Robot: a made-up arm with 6 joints. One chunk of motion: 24 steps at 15 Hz.
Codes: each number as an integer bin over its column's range. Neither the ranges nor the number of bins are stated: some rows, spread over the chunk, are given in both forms.
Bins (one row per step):
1: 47 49 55 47 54 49
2: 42 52 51 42 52 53
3: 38 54 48 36 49 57
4: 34 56 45 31 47 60
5: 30 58 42 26 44 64
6: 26 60 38 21 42 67
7: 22 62 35 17 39 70
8: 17 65 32 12 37 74
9: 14 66 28 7 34 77
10: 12 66 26 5 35 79
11: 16 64 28 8 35 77
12: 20 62 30 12 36 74
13: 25 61 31 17 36 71
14: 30 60 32 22 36 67
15: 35 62 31 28 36 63
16: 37 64 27 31 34 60
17: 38 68 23 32 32 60
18: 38 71 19 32 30 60
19: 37 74 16 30 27 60
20: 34 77 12 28 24 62
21: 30 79 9 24 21 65
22: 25 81 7 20 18 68
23: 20 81 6 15 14 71
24: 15 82 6 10 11 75
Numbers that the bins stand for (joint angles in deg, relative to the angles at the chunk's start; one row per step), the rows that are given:
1: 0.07 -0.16 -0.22 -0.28 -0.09 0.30
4: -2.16 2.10 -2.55 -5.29 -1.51 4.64
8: -5.08 5.01 -5.57 -11.24 -3.53 10.15
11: -5.25 4.69 -6.49 -12.49 -3.93 11.33
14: -2.85 3.39 -5.57 -8.11 -3.73 7.39
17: -1.47 5.98 -7.66 -4.98 -4.54 4.64
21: -2.85 9.54 -10.91 -7.48 -6.76 6.61
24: -5.42 10.51 -11.61 -11.87 -8.78 10.55
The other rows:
2: -0.79 0.81 -1.15 -1.85 -0.49 1.88
3: -1.47 1.45 -1.85 -3.73 -1.10 3.45
5: -2.85 2.75 -3.24 -6.86 -2.11 6.21
6: -3.54 3.39 -4.17 -8.42 -2.52 7.39
7: -4.22 4.04 -4.87 -9.68 -3.12 8.58
9: -5.60 5.33 -6.49 -12.81 -4.13 11.33
10: -5.94 5.33 -6.96 -13.43 -3.93 12.12
12: -4.57 4.04 -6.03 -11.24 -3.73 10.15
13: -3.71 3.72 -5.80 -9.68 -3.73 8.97
15: -1.99 4.04 -5.80 -6.23 -3.73 5.82
16: -1.65 4.69 -6.73 -5.29 -4.13 4.64
18: -1.47 6.95 -8.59 -4.98 -4.94 4.64
19: -1.65 7.92 -9.28 -5.61 -5.55 4.64
20: -2.16 8.89 -10.21 -6.23 -6.15 5.42
22: -3.71 10.18 -11.37 -8.74 -7.36 7.79
23: -4.57 10.18 -11.61 -10.30 -8.17 8.97

